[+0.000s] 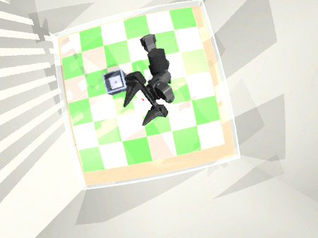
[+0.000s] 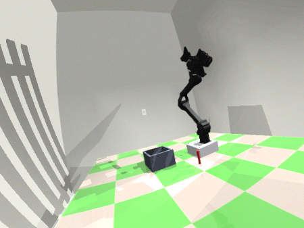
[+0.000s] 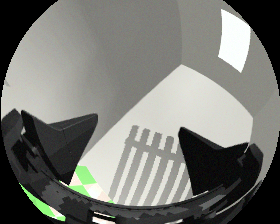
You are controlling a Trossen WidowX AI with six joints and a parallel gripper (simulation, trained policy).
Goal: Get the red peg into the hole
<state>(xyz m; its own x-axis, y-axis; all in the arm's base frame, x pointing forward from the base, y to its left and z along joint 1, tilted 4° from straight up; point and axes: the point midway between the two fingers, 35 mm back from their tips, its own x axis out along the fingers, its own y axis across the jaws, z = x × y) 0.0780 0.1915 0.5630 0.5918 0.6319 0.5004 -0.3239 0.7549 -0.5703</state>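
My gripper tip is now 30 mm short of the red peg, 120 mm to the left of it and 590 mm above it. Round my gripper tip: grey-blue box (220 mm ahead, 300 mm to the right, 610 mm below).
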